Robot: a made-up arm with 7 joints. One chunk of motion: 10 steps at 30 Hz.
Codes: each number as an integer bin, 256 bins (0 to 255) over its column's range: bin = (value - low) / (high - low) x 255, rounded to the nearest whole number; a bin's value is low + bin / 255 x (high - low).
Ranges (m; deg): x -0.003..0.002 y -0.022..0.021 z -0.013..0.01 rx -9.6..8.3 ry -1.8..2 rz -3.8..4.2
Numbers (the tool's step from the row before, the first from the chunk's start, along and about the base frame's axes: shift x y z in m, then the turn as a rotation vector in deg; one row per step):
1: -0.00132 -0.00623 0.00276 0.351 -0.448 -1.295
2: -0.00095 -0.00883 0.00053 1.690 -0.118 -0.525
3: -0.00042 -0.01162 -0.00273 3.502 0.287 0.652
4: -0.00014 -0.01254 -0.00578 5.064 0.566 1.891
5: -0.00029 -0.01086 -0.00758 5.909 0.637 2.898
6: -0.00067 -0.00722 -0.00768 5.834 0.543 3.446
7: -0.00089 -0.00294 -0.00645 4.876 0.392 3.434
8: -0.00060 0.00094 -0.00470 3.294 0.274 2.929
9: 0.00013 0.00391 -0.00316 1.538 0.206 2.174
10: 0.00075 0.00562 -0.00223 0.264 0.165 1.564
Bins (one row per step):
1: 86 94 175 142 91 80
2: 105 78 150 161 113 104
3: 132 62 114 187 140 142
4: 146 56 80 209 159 181
5: 138 66 60 221 164 213
6: 119 88 59 220 157 231
7: 108 113 73 206 147 231
8: 122 136 92 184 139 214
9: 160 154 109 159 135 190
10: 191 164 119 141 132 171

